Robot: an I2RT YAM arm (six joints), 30 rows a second.
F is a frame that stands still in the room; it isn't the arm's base.
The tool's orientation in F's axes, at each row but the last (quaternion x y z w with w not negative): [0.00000, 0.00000, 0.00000, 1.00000]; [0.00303, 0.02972, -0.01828, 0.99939]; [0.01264, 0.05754, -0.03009, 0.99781]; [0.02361, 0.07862, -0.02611, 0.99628]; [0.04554, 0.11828, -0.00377, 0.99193]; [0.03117, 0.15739, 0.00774, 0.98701]
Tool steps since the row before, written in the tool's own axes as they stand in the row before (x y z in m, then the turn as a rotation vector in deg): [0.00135, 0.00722, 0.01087, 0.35, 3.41, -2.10]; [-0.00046, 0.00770, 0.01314, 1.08, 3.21, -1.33]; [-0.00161, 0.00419, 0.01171, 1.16, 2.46, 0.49]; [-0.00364, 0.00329, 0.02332, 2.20, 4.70, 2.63]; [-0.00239, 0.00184, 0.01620, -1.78, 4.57, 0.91]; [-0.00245, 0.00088, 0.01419, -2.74, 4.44, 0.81]
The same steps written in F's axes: [0.00135, 0.00722, 0.01087, 0.35, 3.41, -2.10]; [0.00060, 0.00762, 0.01318, 1.12, 3.18, -1.38]; [0.00000, 0.00394, 0.01191, 1.36, 2.37, 0.41]; [0.00022, 0.00226, 0.02372, 2.84, 4.45, 2.45]; [0.00151, 0.00035, 0.01641, -1.43, 4.46, 1.71]; [0.00208, -0.00002, 0.01428, -2.38, 4.31, 1.90]
